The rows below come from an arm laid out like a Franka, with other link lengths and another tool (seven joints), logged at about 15 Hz.
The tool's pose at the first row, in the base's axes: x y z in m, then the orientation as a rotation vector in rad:
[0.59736, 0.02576, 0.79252, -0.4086, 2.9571, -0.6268]
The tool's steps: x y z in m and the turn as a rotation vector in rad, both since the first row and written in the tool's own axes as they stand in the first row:
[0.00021, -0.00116, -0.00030, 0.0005, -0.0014, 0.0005]
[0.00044, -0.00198, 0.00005, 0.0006, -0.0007, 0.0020]
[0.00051, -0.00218, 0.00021, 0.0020, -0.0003, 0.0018]
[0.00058, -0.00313, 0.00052, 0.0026, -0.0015, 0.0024]
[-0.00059, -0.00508, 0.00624, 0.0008, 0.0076, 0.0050]
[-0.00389, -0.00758, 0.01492, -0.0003, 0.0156, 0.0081]
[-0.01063, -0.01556, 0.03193, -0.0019, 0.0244, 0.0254]
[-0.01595, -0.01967, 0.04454, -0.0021, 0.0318, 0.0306]
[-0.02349, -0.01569, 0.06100, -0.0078, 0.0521, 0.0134]
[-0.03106, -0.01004, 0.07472, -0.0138, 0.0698, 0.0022]
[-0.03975, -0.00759, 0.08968, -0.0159, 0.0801, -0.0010]
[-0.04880, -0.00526, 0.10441, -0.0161, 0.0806, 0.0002]
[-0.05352, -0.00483, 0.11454, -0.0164, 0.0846, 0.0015]
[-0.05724, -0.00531, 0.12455, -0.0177, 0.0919, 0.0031]
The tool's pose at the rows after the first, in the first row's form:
[0.59739, 0.02480, 0.79326, -0.4081, 2.9556, -0.6269]
[0.59742, 0.02388, 0.79327, -0.4057, 2.9562, -0.6272]
[0.59742, 0.02362, 0.79320, -0.4058, 2.9560, -0.6294]
[0.59763, 0.02264, 0.79331, -0.4051, 2.9546, -0.6297]
[0.60004, 0.01905, 0.78893, -0.3995, 2.9640, -0.6304]
[0.60506, 0.01442, 0.78216, -0.3934, 2.9721, -0.6316]
[0.61588, 0.00272, 0.77015, -0.3656, 2.9812, -0.6307]
[0.62379, -0.00428, 0.76051, -0.3561, 2.9882, -0.6327]
[0.63243, -0.00503, 0.74413, -0.3785, 3.0098, -0.6342]
[0.64030, -0.00324, 0.72956, -0.3925, 3.0290, -0.6335]
[0.65020, -0.00443, 0.71521, -0.3955, 3.0396, -0.6348]
[0.66044, -0.00554, 0.70113, -0.3935, 3.0402, -0.6346]
[0.66632, -0.00776, 0.69188, -0.3907, 3.0441, -0.6355]
[0.67144, -0.01100, 0.68308, -0.3868, 3.0516, -0.6363]

